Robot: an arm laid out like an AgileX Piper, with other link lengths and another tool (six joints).
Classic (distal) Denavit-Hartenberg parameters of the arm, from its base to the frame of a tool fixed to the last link. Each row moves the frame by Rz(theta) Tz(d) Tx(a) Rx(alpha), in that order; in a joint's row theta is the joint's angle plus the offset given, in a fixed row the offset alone. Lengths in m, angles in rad.
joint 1: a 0, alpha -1.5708, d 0.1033, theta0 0
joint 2: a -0.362, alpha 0, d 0, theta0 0.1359
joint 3: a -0.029, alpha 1.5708, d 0, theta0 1.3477
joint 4: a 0, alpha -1.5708, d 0.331, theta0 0
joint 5: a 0, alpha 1.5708, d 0, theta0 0
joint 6: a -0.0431, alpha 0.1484, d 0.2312, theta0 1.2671
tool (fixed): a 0, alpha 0, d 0.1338, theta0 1.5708
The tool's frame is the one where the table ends.
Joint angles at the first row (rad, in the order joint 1, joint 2, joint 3, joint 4, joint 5, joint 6):
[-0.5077, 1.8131, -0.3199, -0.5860, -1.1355, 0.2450]
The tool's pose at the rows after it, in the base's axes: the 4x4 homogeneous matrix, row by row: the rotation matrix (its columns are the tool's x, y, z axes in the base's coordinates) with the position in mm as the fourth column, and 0 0 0 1 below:
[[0.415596, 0.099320, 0.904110, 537.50], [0.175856, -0.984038, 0.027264, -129.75], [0.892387, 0.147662, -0.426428, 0.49], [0, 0, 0, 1]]
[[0.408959, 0.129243, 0.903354, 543.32], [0.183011, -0.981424, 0.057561, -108.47], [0.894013, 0.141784, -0.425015, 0.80], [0, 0, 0, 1]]
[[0.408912, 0.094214, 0.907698, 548.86], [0.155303, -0.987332, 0.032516, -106.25], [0.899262, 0.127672, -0.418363, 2.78], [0, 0, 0, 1]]
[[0.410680, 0.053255, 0.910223, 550.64], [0.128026, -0.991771, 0.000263, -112.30], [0.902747, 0.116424, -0.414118, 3.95], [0, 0, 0, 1]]
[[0.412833, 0.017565, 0.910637, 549.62], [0.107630, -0.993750, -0.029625, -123.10], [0.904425, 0.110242, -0.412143, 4.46], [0, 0, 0, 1]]
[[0.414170, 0.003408, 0.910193, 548.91], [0.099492, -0.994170, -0.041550, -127.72], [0.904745, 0.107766, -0.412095, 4.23], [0, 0, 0, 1]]
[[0.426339, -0.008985, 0.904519, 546.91], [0.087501, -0.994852, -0.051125, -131.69], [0.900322, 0.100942, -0.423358, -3.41], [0, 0, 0, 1]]
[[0.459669, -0.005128, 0.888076, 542.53], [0.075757, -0.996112, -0.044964, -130.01], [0.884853, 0.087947, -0.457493, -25.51], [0, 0, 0, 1]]
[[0.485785, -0.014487, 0.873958, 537.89], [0.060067, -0.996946, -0.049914, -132.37], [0.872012, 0.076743, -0.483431, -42.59], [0, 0, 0, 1]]
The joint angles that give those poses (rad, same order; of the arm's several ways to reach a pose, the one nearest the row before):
[-0.4948, 1.8130, -0.3224, -0.5846, -1.1355, 0.2450]
[-0.4436, 1.8130, -0.3224, -0.5647, -1.1356, 0.2483]
[-0.3808, 1.8131, -0.3224, -0.4658, -1.1355, 0.2483]
[-0.3475, 1.8131, -0.3224, -0.3906, -1.1356, 0.2483]
[-0.3435, 1.8131, -0.3224, -0.3504, -1.1356, 0.2483]
[-0.3435, 1.8138, -0.3224, -0.3360, -1.1355, 0.2483]
[-0.3435, 1.8281, -0.3224, -0.3220, -1.1362, 0.2483]
[-0.3435, 1.8677, -0.3224, -0.3223, -1.1362, 0.2483]
[-0.3435, 1.8988, -0.3224, -0.3105, -1.1362, 0.2483]

